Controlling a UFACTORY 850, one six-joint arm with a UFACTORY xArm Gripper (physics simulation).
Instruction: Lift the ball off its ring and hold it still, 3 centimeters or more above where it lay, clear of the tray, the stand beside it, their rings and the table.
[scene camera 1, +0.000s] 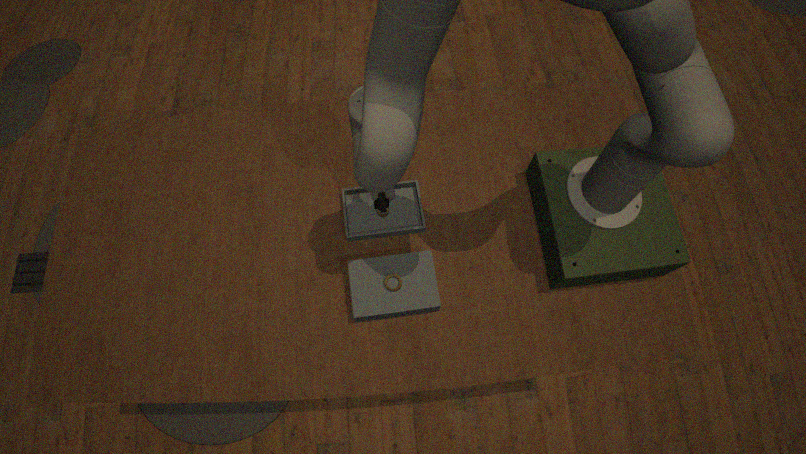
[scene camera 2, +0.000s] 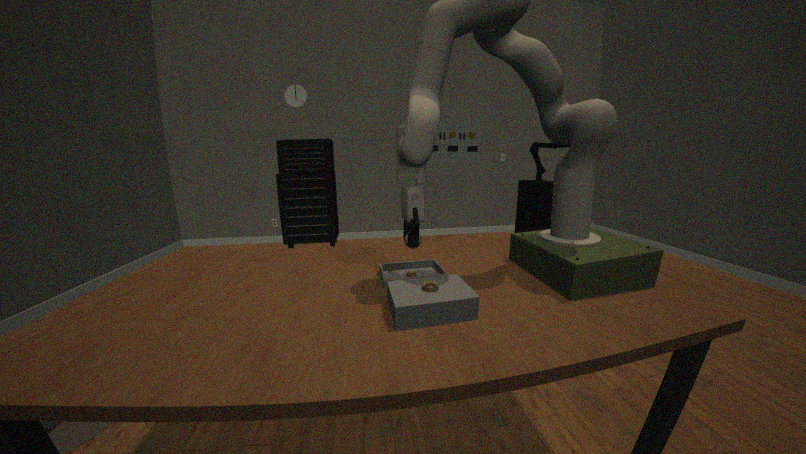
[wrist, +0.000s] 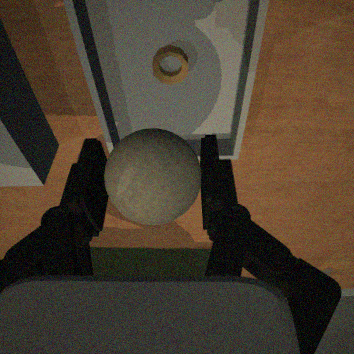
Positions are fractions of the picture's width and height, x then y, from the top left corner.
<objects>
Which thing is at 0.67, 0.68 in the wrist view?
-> The gripper.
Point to a grey tray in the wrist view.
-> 0.55, 0.21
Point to a pale ball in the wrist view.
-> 0.43, 0.50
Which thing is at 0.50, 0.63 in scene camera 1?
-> A grey stand.
</objects>
